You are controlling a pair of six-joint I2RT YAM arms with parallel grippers.
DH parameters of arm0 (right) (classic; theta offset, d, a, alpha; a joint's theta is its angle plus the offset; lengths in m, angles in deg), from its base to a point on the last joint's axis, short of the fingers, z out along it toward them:
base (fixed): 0 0 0 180
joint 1: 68.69 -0.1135 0.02 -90
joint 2: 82.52 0 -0.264 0
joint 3: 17.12 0 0.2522 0
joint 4: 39.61 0 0.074 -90
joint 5: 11.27 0 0 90
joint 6: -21.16 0.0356 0 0
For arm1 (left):
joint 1: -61.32 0.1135 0.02 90
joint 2: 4.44 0 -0.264 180
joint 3: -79.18 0 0.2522 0
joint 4: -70.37 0 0.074 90
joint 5: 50.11 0 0 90
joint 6: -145.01 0.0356 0 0
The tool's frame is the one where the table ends.
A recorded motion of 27 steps. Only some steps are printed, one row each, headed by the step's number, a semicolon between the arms.
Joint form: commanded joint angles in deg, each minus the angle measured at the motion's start. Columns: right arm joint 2, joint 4, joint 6, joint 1, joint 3, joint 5; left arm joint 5, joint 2, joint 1, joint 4, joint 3, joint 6.
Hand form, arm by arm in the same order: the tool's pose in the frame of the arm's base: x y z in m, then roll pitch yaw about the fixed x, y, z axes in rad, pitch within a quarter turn. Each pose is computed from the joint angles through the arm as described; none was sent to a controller.
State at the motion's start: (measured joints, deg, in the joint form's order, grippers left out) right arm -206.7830 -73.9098 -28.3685 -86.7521 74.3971 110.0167; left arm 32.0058 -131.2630 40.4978 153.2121 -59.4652 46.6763
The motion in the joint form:
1: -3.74 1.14 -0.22 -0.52 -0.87 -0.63; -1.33 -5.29 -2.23 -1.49 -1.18 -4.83
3: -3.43 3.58 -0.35 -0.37 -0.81 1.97; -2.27 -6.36 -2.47 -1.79 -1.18 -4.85
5: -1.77 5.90 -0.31 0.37 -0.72 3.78; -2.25 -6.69 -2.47 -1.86 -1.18 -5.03
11: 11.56 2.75 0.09 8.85 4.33 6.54; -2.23 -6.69 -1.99 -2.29 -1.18 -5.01
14: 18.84 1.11 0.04 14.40 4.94 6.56; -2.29 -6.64 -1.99 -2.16 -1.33 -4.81
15: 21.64 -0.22 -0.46 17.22 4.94 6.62; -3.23 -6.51 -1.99 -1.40 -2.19 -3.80
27: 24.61 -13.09 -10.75 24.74 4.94 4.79; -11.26 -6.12 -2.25 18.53 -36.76 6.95
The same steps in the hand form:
1: 0.3903 0.1504 0.0699 2.5188 -0.0561 2.8755; 0.4373 -0.1923 0.2385 -2.9196 0.2416 2.9729
3: 0.3944 0.1520 0.0747 2.4563 -0.0369 2.8938; 0.4388 -0.1958 0.2301 -2.9070 0.2248 2.9675
5: 0.4007 0.1493 0.0891 2.3941 0.0074 2.8943; 0.4396 -0.1961 0.2275 -2.9077 0.2198 2.9704
11: 0.4220 0.0906 0.2075 2.2189 0.2076 2.7498; 0.4419 -0.1927 0.2277 -2.9063 0.2272 2.9788
14: 0.4128 0.0483 0.2602 2.1590 0.3006 2.6386; 0.4418 -0.1926 0.2288 -2.9058 0.2290 2.9753
15: 0.4055 0.0278 0.2775 2.1455 0.3292 2.5905; 0.4410 -0.1929 0.2338 -2.8931 0.2336 2.9571
27: 0.3812 -0.0235 0.2803 2.2922 0.3319 2.5874; 0.4016 -0.1838 0.3848 -2.7939 0.5345 2.7654

